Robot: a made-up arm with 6 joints.
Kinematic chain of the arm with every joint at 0, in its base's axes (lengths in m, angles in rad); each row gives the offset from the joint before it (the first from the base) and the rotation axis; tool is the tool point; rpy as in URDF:
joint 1: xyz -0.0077 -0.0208 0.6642 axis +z
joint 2: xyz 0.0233 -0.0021 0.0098 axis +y
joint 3: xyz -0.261 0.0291 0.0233 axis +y
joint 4: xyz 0.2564 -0.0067 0.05 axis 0.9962 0 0.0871
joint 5: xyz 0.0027 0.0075 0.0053 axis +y
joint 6: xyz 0.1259 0.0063 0.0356 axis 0.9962 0 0.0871
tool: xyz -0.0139 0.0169 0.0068 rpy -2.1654 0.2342 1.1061
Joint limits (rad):
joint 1: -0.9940..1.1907
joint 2: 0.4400..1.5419
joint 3: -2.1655..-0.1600
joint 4: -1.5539..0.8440
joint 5: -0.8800..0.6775
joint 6: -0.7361..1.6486
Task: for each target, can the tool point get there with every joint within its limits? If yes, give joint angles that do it. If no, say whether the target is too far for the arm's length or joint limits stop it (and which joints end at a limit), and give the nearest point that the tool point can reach.
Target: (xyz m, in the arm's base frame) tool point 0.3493 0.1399 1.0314
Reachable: yes | joints 0.3185 1.4546 -1.5853 -0.9987 0.3035 0.5710
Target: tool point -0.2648 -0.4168 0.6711
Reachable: no: joint limits stop it (at a limit: joint 1, joint 2, joint 3, joint 4, joint 5, joint 6) | nearest point 0.0614 -0.2485 0.6723 | short by 0.367 m
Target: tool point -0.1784 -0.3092 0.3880
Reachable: no: joint limits stop it (at a limit: joint 1, joint 2, joint 3, joint 4, joint 5, joint 6) | nearest point 0.0387 -0.1499 0.5833 | short by 0.333 m
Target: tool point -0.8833 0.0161 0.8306
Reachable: no: too far | nearest point -0.4291 -0.0030 1.0649 | short by 0.511 m
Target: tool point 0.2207 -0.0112 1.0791
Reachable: yes | joints -0.0539 1.0211 -1.0542 0.2561 -0.5821 0.2957
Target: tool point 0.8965 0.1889 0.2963
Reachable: no: too far | nearest point 0.3385 0.0595 0.7082 | short by 0.705 m
